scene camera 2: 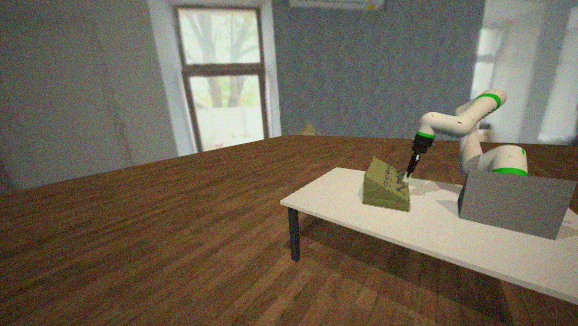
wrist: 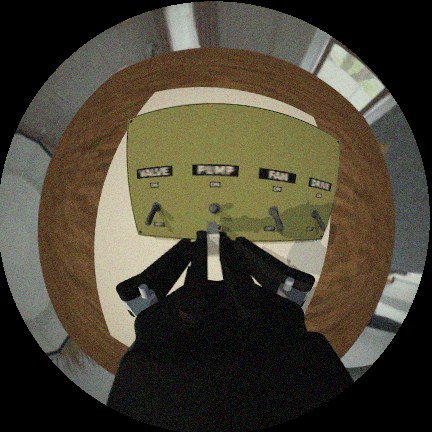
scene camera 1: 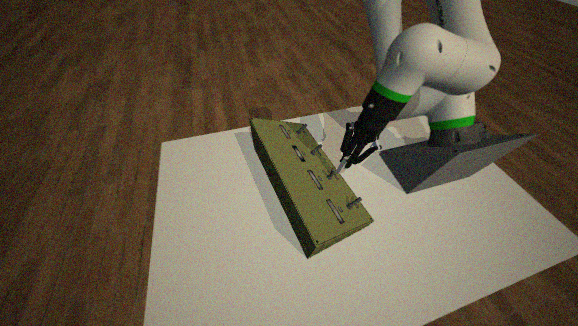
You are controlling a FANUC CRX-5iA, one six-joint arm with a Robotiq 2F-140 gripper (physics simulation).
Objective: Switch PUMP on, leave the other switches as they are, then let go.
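Pixels of known places: gripper, fingertip midpoint: [scene camera 2: 404, 181] [wrist: 211, 229] [scene camera 1: 339, 171]; arm's base at its link origin: [scene camera 2: 507, 190] [scene camera 1: 451, 143].
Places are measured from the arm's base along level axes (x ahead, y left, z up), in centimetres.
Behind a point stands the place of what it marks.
The olive switch panel [scene camera 1: 320, 225] @(z 0.9, x 59.4, y 13.3 cm) [scene camera 2: 385, 197] @(z -8.9, x 50.7, y 16.7 cm) [wrist: 225, 135] @(z 0.0, x 59.6, y -3.0 cm) has a sloped face with levers marked VALVE, PUMP, FAN and DRIVE. The PUMP lever [scene camera 1: 331, 174] @(z -3.6, x 47.4, y -2.5 cm) [wrist: 214, 208] @(z -1.4, x 46.8, y -3.2 cm) is seen nearly end-on in the wrist view, and its exact tilt is hard to tell. The VALVE lever [scene camera 1: 354, 202] @(z -4.1, x 44.6, y 8.9 cm) [wrist: 153, 214] @(z -4.4, x 44.3, y 8.2 cm), FAN lever [scene camera 1: 316, 149] @(z -4.2, x 47.8, y -14.7 cm) [wrist: 277, 219] @(z -3.7, x 47.2, y -14.7 cm) and DRIVE lever [scene camera 1: 301, 128] @(z -4.2, x 49.4, y -26.7 cm) [wrist: 319, 220] @(z -4.0, x 48.9, y -26.5 cm) lean to the OFF side. My gripper [scene camera 1: 342, 166] @(z -4.5, x 43.6, y -3.1 cm) [scene camera 2: 407, 177] @(z -4.5, x 43.6, y -3.1 cm) [wrist: 211, 229] @(z -4.5, x 43.6, y -3.1 cm) is shut and empty. Its pale tips are just below the PUMP lever, at the OFF side, hiding part of the OFF label. Contact cannot be told.
The panel stands on the white table [scene camera 1: 215, 280] @(z -15.8, x 91.4, y 15.1 cm) [scene camera 2: 320, 195] @(z -15.8, x 91.2, y 20.6 cm) [wrist: 112, 250] @(z -15.8, x 28.8, y 30.6 cm). A grey wedge-shaped base [scene camera 1: 445, 170] @(z 0.1, x 11.8, y 9.0 cm) [scene camera 2: 515, 205] @(z -3.4, x -1.0, y 9.5 cm) stands under the arm. The FAN and VALVE levers stand on either side of the PUMP lever. The panel's lower edge lies close by the fingertips.
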